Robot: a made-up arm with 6 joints.
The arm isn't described. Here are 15 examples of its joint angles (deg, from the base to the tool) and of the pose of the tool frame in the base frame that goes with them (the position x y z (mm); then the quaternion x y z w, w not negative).
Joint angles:
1: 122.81 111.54 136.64 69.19 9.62 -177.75
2: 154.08 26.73 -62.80 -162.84 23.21 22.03
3: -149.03 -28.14 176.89 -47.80 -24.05 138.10
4: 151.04 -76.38 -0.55 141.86 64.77 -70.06
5: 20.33 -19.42 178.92 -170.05 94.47 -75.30
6: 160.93 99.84 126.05 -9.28 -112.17 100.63
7: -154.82 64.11 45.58 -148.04 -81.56 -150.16
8: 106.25 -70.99 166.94 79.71 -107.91 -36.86
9: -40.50 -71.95 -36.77 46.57 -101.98 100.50
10: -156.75 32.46 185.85 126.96 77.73 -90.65
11: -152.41 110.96 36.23 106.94 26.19 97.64
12: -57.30 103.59 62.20 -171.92 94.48 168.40
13: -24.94 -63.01 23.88 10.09 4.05 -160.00
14: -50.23 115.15 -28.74 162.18 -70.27 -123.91
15: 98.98 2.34 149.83 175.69 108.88 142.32
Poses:
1: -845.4 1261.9 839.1 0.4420 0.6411 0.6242 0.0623
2: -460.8 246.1 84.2 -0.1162 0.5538 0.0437 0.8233
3: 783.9 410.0 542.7 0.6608 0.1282 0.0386 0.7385
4: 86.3 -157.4 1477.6 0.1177 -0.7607 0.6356 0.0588
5: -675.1 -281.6 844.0 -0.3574 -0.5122 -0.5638 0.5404
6: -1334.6 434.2 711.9 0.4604 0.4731 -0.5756 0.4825
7: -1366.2 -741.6 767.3 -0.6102 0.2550 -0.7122 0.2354
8: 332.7 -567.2 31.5 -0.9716 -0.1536 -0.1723 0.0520
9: 117.3 -260.5 1131.7 -0.4299 0.8048 0.0127 0.4090
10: 277.3 -26.7 1331.5 0.7874 -0.4852 0.3796 0.0234
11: -916.2 -560.5 -556.3 -0.4742 0.6509 0.1681 0.5685
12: 677.5 -1099.8 -151.3 0.4176 0.8162 -0.2913 0.2729
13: -359.3 169.4 1729.0 0.6215 -0.3224 0.6328 0.3307
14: 87.9 -182.9 -445.3 -0.1218 0.7109 -0.1535 0.6754
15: 46.4 -371.9 1495.6 0.4140 0.0179 0.7718 0.4823
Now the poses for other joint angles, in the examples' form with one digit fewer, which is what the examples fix.
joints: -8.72 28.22 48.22 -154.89 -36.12 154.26
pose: 1240 -147 1536 -0.051 -0.438 0.064 0.895
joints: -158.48 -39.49 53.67 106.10 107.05 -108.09
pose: 326 -41 1675 -0.367 0.491 -0.470 0.635
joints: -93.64 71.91 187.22 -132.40 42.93 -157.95
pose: -105 -292 1488 -0.479 -0.154 -0.855 0.127
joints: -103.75 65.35 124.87 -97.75 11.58 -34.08
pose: -290 -1041 1632 0.286 -0.811 0.006 0.510
